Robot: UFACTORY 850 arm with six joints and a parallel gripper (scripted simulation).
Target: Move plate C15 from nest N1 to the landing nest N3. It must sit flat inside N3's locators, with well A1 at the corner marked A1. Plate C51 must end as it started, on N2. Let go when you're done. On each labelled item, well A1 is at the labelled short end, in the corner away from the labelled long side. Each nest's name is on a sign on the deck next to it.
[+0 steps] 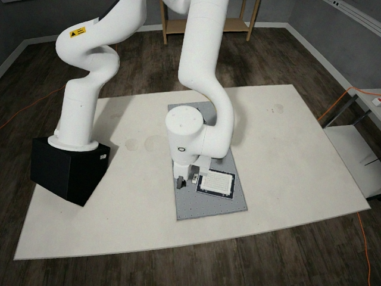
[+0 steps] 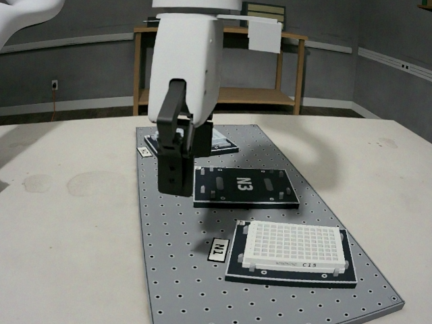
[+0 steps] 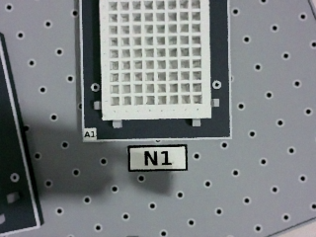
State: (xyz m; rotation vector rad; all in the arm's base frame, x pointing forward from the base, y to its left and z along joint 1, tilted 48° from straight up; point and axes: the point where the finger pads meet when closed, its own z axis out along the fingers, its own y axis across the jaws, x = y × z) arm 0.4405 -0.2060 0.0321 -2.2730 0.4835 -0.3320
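My gripper is now 14 cm short of the white well plate C15 and 11 cm above it. The rest, counted from my hand: clear plate C51: 37 cm to the left, 12 cm below, 2 cm ahead; nest N3: 19 cm to the left, 13 cm below, 10 cm ahead; nest N1: 14 cm ahead, 13 cm below.
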